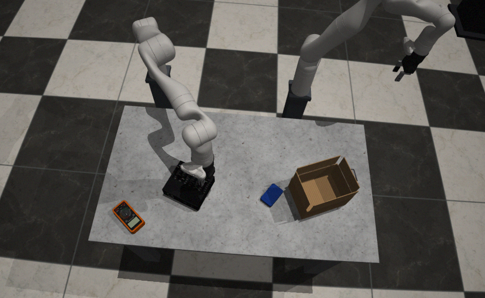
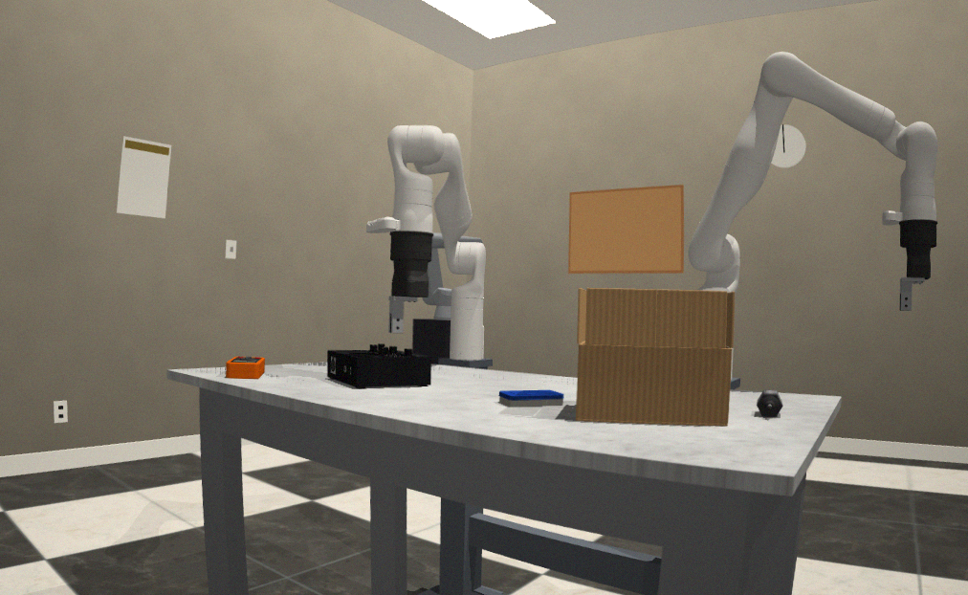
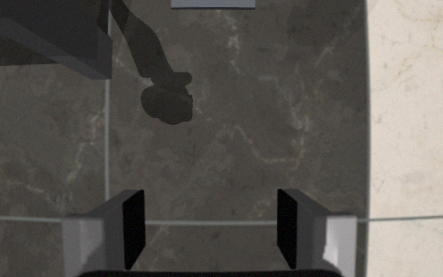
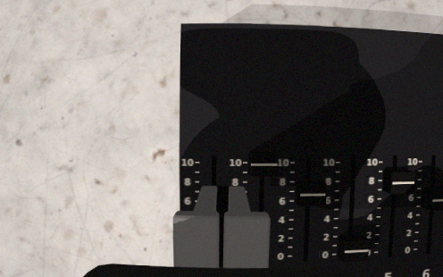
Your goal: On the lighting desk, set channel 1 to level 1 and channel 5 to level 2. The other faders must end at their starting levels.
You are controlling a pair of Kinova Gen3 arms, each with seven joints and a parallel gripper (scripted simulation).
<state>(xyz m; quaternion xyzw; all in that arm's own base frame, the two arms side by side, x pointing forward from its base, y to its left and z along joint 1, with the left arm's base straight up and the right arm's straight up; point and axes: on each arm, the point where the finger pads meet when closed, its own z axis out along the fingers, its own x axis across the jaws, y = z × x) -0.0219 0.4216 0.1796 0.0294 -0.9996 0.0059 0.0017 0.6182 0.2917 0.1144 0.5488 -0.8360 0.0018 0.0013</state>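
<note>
Right now my right hand is 50 mm above the channel 2 fader, 20 mm to the left of it and 10 mm short of it. The rest, counted from my right hand: channel 1 fader 50 mm below, 20 mm behind, 10 mm to the left; channel 3 fader 50 mm below, 40 mm to the right, 10 mm behind; channel 4 fader 50 mm to the right, 50 mm below, 40 mm behind.
</note>
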